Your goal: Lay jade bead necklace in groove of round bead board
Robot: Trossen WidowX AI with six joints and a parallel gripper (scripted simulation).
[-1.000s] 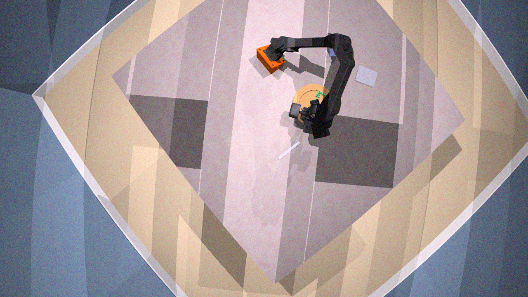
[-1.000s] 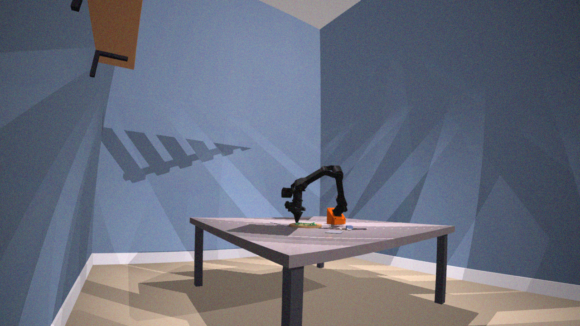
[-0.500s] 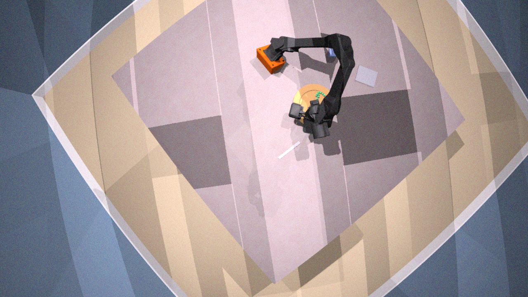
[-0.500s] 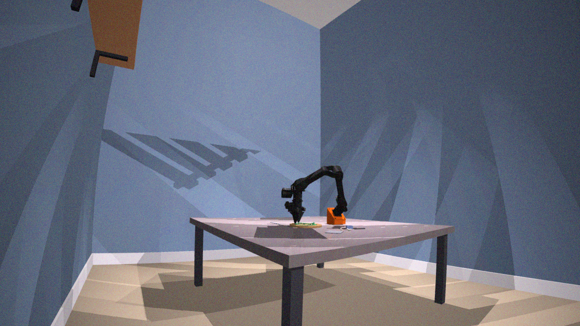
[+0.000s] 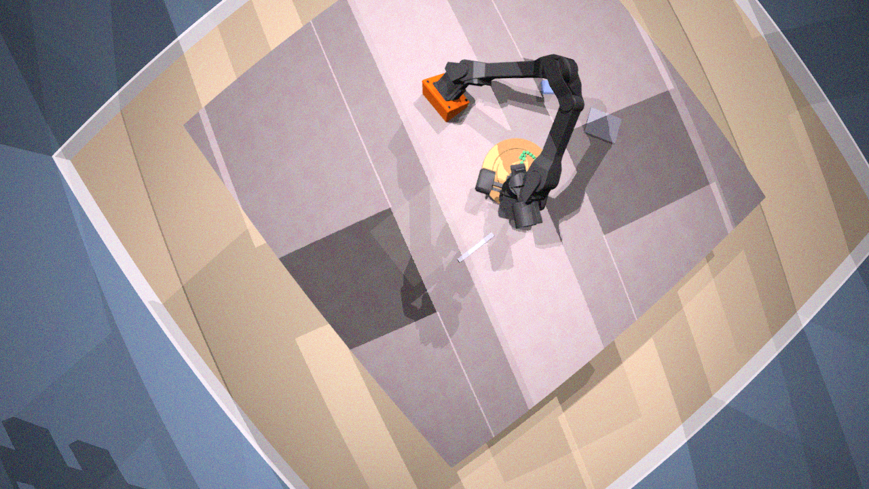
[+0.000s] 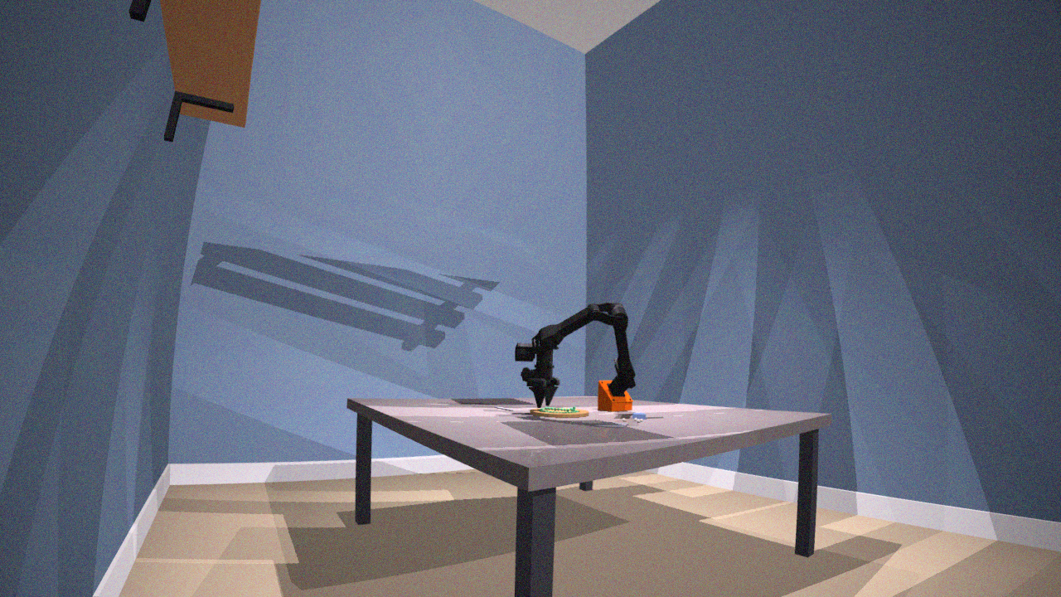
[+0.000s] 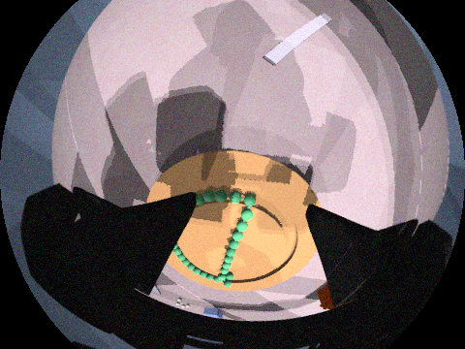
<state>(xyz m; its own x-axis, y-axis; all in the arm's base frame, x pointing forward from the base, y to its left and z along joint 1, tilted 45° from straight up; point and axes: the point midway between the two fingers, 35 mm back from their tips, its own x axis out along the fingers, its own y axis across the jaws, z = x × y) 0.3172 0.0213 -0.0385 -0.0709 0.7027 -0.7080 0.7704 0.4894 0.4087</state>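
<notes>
Now: the round tan bead board 30 mm behind my gripper tip, 60 mm to the left of it and 10 mm below it. The rest, counted from my gripper tip: white strip 80 mm ahead, 150 mm to the right, 20 mm below; then pale square sheet 10 mm behind, 360 mm to the left, 20 mm below; then blue cube 190 mm behind, 280 mm to the left, 10 mm below.
</notes>
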